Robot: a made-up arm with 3 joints.
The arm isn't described. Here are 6 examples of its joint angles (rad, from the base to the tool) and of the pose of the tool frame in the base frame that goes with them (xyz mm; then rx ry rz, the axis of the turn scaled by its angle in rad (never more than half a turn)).
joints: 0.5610 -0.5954 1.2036
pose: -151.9 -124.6 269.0 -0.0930 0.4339 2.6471
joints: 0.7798 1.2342 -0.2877
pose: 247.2 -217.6 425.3 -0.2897 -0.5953 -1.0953
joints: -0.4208 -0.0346 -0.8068
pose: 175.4 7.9 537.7 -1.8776 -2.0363 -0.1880
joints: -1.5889 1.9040 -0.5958
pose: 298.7 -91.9 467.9 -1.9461 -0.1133 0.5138
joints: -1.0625 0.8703 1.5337
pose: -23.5 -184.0 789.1 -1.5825 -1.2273 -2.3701
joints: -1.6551 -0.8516 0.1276
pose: -34.9 50.7 551.8 0.4416 2.6876 -0.2709
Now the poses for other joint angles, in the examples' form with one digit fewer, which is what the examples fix.
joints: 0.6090 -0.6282 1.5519
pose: -122 -88 183 -0.464 0.104 2.515
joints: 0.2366 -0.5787 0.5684
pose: -126 -151 473 0.647 1.384 2.453
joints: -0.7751 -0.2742 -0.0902
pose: 61 9 632 1.613 2.545 0.769
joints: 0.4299 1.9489 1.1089
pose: 118 -362 251 -0.945 0.708 -1.206
